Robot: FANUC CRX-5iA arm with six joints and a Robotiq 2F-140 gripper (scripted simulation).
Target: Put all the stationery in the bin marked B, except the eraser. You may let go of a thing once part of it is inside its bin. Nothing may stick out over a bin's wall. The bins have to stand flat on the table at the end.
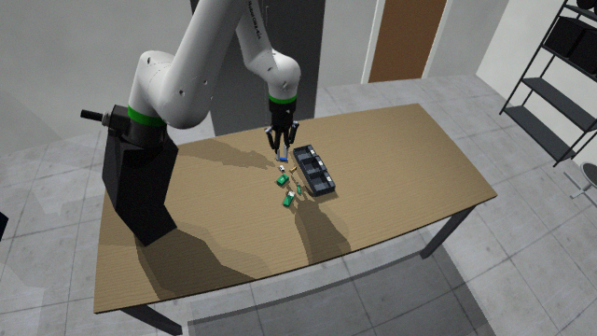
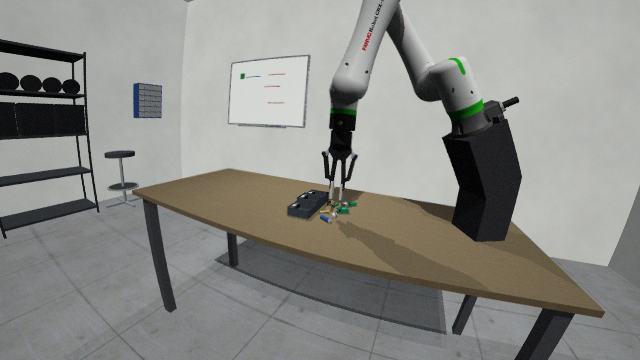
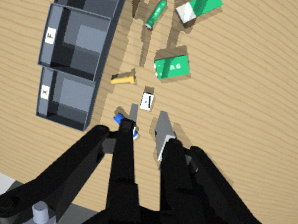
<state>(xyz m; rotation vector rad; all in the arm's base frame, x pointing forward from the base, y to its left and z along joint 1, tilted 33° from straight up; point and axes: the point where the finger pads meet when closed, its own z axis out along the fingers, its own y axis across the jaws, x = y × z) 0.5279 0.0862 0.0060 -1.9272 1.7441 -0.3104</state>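
Right now the white piece is 10 cm below my hand. The rest, counted from my hand: yellow piece (10 cm below, 4 cm ahead, 2 cm to the right); then blue piece (10 cm below, 5 cm to the left, 1 cm ahead); then green block (10 cm below, 6 cm to the right).
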